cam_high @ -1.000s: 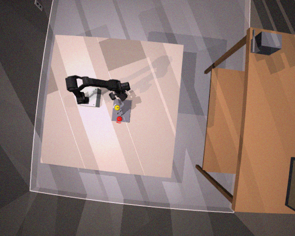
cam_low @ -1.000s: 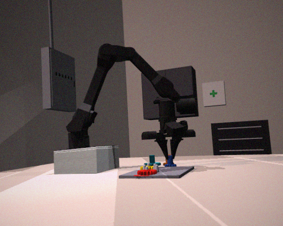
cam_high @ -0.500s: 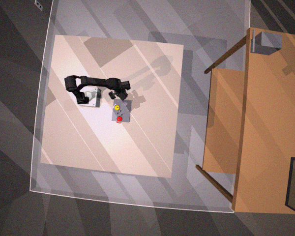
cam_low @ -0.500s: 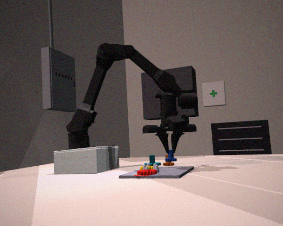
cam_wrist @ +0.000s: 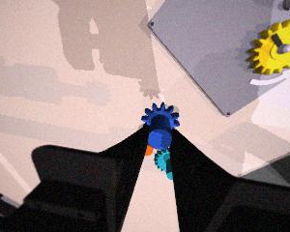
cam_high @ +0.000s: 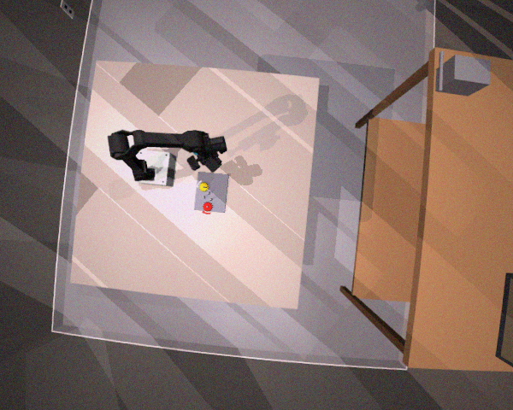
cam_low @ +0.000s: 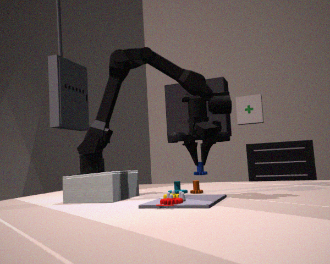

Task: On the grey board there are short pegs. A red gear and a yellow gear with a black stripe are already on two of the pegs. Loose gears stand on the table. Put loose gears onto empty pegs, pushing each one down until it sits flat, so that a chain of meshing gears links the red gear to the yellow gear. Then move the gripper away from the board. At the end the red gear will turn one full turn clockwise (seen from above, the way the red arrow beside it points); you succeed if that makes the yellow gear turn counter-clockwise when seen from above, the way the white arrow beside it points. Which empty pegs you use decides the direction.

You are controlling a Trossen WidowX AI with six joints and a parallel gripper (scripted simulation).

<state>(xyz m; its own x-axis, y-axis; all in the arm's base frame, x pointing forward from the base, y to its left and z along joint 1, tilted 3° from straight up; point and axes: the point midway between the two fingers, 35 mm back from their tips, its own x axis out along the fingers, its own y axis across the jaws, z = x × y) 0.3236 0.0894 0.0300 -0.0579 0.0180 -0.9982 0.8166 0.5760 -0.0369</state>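
Right now my gripper tip is 240 mm to the left of the red gear, 70 mm above it and 20 mm past it. Round my gripper tip: orange gear: 70 mm below, 60 mm to the left, 30 mm behind; then blue gear: 10 mm below; then teal gear: 100 mm behind, 70 mm to the left, 70 mm below.
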